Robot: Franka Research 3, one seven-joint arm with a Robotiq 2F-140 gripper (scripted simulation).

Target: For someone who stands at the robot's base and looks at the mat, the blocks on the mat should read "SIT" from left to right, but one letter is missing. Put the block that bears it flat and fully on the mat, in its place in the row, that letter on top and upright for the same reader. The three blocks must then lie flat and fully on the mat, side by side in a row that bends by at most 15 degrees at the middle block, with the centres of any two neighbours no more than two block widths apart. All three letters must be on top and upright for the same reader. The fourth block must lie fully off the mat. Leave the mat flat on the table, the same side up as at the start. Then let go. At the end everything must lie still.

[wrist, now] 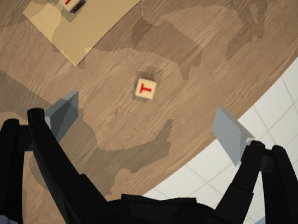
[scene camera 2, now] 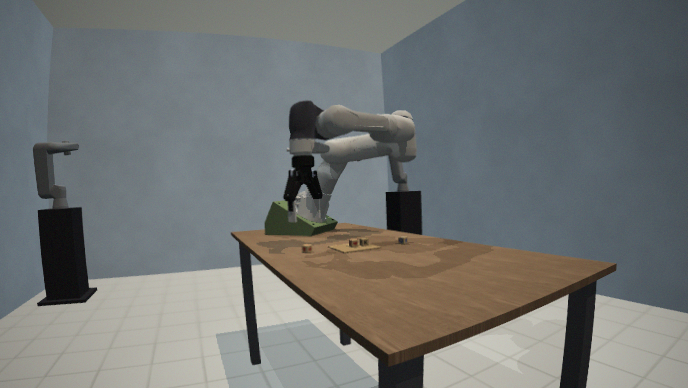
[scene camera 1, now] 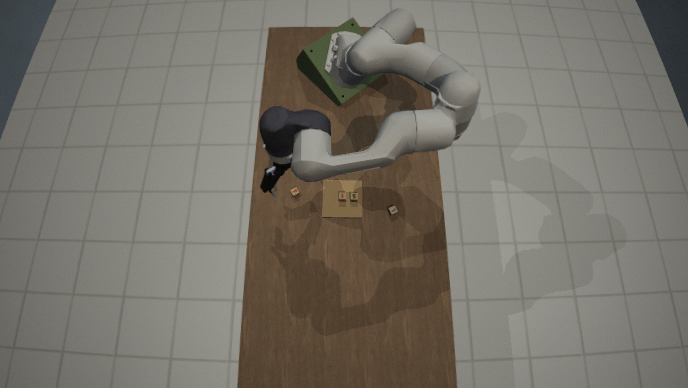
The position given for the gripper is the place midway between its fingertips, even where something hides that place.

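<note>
The gripper [scene camera 2: 305, 219] [wrist: 148, 111] is visible, as is a mat [scene camera 1: 331, 207].
</note>
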